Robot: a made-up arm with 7 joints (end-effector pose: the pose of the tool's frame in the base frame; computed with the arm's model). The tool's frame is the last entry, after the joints. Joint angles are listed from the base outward.
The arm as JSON. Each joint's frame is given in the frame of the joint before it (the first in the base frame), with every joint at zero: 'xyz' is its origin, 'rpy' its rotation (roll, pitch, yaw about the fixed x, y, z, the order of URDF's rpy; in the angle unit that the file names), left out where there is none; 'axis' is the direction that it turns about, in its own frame. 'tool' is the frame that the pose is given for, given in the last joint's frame.
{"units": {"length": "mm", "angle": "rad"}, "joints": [
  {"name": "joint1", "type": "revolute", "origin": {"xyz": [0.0, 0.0, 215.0]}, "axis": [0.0, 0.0, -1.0]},
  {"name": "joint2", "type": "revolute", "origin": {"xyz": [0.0, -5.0, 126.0]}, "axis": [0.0, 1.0, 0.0]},
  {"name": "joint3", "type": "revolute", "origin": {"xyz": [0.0, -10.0, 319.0]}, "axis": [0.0, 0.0, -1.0]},
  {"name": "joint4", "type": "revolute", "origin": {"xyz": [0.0, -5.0, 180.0]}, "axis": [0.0, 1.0, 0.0]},
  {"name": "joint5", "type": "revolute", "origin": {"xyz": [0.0, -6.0, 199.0]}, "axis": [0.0, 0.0, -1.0]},
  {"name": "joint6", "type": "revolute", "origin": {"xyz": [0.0, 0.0, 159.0]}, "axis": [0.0, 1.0, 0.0]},
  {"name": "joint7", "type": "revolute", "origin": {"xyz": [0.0, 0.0, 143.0]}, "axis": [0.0, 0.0, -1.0]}
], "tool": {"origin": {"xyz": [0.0, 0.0, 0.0], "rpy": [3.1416, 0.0, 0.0]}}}
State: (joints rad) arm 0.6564 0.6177 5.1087 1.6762 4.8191 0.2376 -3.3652
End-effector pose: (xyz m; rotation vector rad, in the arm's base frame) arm 0.5872 0.1147 0.6039 1.4887 0.0417 -1.2213
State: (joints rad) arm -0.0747 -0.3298 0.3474 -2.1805 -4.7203 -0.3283 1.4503
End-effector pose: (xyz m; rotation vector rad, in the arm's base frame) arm -0.4288 0.1240 0.4263 0.4672 0.6253 -0.4355
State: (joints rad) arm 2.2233 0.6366 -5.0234 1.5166 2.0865 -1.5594 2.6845
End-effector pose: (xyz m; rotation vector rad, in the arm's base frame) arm -0.5275 -0.1538 0.5711 -0.4535 -0.1492 -0.8435
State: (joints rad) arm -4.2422 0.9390 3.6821 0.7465 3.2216 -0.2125 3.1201
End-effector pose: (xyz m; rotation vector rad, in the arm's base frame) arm -0.0657 -0.5306 1.0831 -2.5696 -0.9716 0.3660
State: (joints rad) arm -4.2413 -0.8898 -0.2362 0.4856 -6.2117 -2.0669 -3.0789
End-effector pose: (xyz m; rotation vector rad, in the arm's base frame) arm 0.2701 0.5551 0.8722 0.5733 0.5661 -1.8617
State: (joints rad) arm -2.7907 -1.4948 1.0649 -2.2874 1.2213 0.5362 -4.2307
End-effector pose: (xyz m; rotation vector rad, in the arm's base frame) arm 0.1116 -0.3369 0.1037 0.5224 0.5929 2.3744
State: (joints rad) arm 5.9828 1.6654 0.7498 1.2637 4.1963 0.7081 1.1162
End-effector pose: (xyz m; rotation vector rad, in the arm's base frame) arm 0.6937 -0.0547 -0.0850 -0.6010 -0.2838 2.7310
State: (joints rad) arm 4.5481 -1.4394 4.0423 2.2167 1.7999 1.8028 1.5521
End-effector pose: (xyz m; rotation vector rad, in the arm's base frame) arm -0.2359 -0.3770 0.3263 -1.5086 2.0128 -0.0917
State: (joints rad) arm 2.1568 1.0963 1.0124 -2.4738 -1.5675 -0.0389 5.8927
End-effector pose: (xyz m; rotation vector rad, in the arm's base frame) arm 0.1924 -0.1428 0.5480 1.8615 0.1222 -1.7912
